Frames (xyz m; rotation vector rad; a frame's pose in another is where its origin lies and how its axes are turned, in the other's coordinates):
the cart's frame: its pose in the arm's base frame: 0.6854 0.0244 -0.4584 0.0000 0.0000 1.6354
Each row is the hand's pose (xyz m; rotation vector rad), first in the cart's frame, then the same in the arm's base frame.
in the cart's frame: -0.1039 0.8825 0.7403 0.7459 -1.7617 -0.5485
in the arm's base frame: -0.1886 -0.1363 0.2819 1.7980 -0.6616 0.5681
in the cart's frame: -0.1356 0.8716 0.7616 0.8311 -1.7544 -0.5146
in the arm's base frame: -0.1756 -0.1672 0.3032 1.8578 -0.5965 0.5832
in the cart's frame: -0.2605 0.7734 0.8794 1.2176 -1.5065 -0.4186
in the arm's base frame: -0.0696 -0.2855 0.4210 1.9689 -0.1447 0.6735
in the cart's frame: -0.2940 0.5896 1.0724 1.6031 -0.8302 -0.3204
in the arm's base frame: 0.1160 -0.3071 0.6140 1.7684 0.6253 0.8378
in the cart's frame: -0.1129 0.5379 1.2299 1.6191 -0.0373 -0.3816
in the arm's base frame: 0.1559 -0.1230 0.7715 1.1761 1.1981 0.8759
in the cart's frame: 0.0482 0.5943 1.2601 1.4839 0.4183 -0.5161
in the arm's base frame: 0.0892 0.0341 0.8017 0.7236 1.3956 0.7848
